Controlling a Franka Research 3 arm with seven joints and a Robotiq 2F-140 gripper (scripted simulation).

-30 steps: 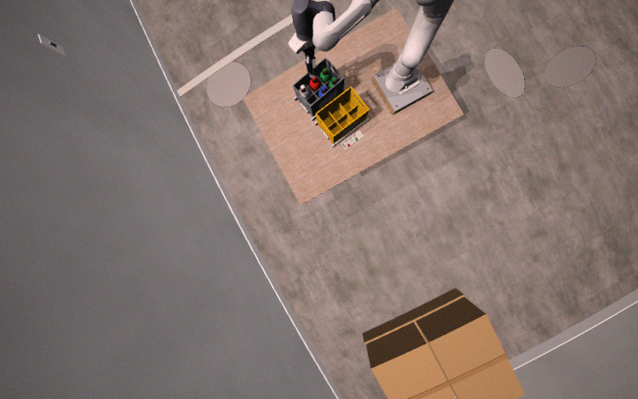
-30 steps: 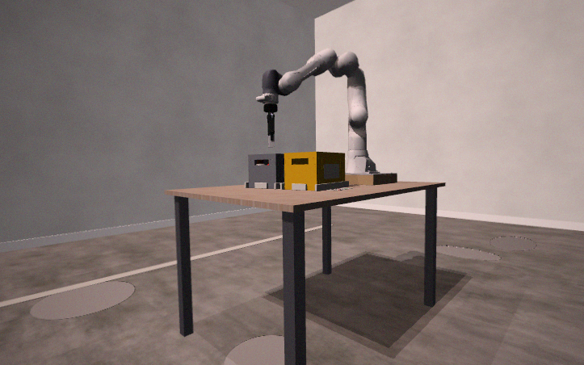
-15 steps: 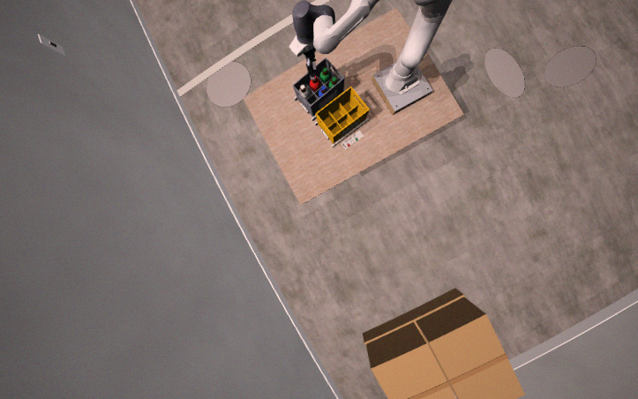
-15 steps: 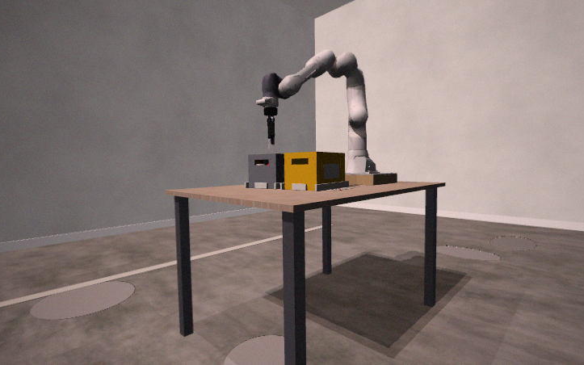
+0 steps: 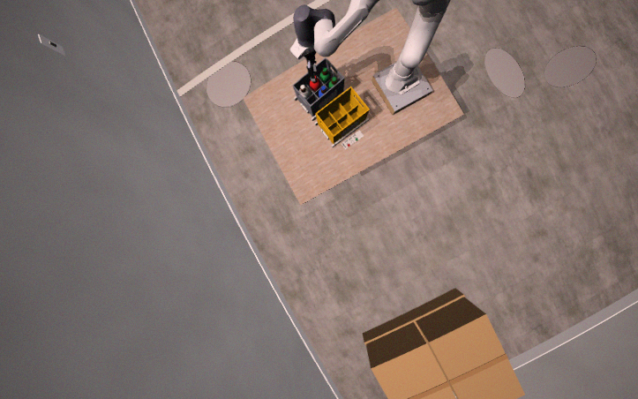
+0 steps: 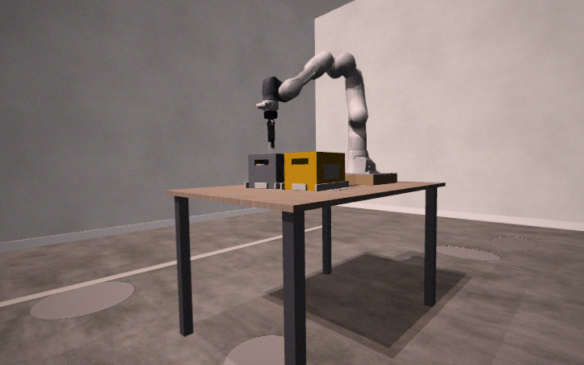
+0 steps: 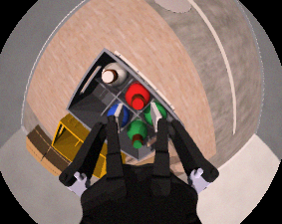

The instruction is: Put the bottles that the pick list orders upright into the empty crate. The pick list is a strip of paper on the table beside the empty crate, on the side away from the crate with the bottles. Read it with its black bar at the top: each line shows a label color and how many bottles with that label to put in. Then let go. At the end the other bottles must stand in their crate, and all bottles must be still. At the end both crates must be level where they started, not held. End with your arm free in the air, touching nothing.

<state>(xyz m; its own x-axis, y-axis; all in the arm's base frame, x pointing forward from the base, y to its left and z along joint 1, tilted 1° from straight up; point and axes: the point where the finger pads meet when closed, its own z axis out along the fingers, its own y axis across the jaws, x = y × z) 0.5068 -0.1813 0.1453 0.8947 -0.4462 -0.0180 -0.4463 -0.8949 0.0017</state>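
Now: the red bottle 130 mm below my hand. The rest, counted from my hand: blue bottle: 30 mm behind, 80 mm to the left, 130 mm below; then white bottle: 90 mm ahead, 20 mm to the left, 130 mm below; then grey crate: 10 mm behind, 40 mm to the left, 130 mm below.
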